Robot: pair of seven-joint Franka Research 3 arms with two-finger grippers.
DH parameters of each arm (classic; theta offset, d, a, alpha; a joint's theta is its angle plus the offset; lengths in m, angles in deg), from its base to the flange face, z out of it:
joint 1: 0 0.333 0 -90
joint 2: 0 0 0 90
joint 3: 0 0.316 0.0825 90
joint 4: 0 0 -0.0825 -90
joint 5: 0 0.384 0 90
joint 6: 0 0 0.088 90
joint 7: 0 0.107 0 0
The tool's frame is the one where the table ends.
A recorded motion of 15 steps. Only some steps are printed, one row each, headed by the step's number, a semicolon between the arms.
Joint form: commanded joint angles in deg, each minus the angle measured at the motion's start. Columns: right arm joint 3, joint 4, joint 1, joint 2, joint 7, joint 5, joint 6; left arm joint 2, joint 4, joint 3, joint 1, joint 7, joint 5, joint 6.
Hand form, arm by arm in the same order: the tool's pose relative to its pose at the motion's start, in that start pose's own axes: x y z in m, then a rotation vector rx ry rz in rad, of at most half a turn. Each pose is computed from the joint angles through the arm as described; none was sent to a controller.
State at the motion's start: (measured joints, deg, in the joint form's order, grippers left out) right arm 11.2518 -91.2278 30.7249 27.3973 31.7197 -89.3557 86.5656; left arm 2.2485 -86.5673 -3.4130 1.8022 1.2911 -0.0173 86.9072
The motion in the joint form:
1: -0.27 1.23 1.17 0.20 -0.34 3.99 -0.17; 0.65 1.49 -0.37 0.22 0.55 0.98 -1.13
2: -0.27 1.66 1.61 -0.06 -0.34 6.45 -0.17; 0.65 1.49 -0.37 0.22 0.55 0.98 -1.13
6: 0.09 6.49 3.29 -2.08 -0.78 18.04 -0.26; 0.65 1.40 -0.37 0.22 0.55 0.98 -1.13
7: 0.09 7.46 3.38 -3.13 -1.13 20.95 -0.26; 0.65 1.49 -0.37 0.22 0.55 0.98 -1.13
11: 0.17 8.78 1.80 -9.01 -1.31 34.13 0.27; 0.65 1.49 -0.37 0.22 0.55 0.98 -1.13
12: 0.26 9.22 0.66 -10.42 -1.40 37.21 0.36; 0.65 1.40 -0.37 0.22 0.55 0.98 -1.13
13: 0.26 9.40 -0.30 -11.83 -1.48 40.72 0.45; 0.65 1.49 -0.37 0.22 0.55 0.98 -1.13
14: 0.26 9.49 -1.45 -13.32 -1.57 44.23 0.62; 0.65 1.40 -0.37 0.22 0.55 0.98 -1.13
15: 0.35 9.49 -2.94 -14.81 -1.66 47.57 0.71; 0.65 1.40 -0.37 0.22 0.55 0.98 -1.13
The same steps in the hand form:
1: 0.0008 -0.0003 -0.0109 0.0584 -0.0229 0.0059; 0.0015 -0.0008 -0.0042 0.0160 -0.0054 0.0110
2: -0.0001 0.0015 -0.0167 0.0960 -0.0366 0.0140; 0.0015 -0.0008 -0.0042 0.0160 -0.0054 0.0110
6: 0.0018 0.0412 -0.0466 0.2873 -0.0891 0.1017; 0.0015 -0.0008 -0.0034 0.0160 -0.0070 0.0110
7: 0.0001 0.0561 -0.0507 0.3357 -0.1030 0.1248; 0.0015 -0.0008 -0.0042 0.0160 -0.0054 0.0110
11: -0.0194 0.1145 -0.0519 0.5518 -0.1788 0.2293; 0.0015 -0.0008 -0.0042 0.0160 -0.0054 0.0110
12: -0.0250 0.1303 -0.0452 0.6020 -0.2032 0.2601; 0.0015 -0.0008 -0.0034 0.0160 -0.0070 0.0110
13: -0.0312 0.1432 -0.0407 0.6582 -0.2281 0.2857; 0.0015 -0.0008 -0.0042 0.0160 -0.0054 0.0110
14: -0.0381 0.1566 -0.0348 0.7142 -0.2526 0.3134; 0.0015 -0.0008 -0.0034 0.0160 -0.0070 0.0110
15: -0.0457 0.1698 -0.0264 0.7662 -0.2800 0.3420; 0.0015 -0.0008 -0.0034 0.0160 -0.0070 0.0110

